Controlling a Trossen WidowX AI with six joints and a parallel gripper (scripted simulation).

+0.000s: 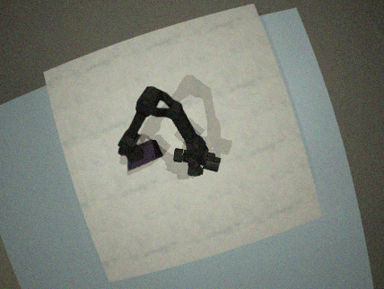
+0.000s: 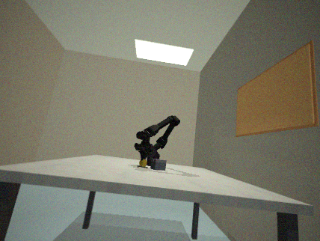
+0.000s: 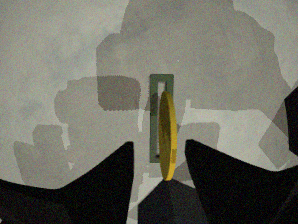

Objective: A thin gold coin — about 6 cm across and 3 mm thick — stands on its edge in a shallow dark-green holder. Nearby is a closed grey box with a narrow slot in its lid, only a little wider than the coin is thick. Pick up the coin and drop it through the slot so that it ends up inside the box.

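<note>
My gripper tip is now 2 cm above the gold coin.
</note>
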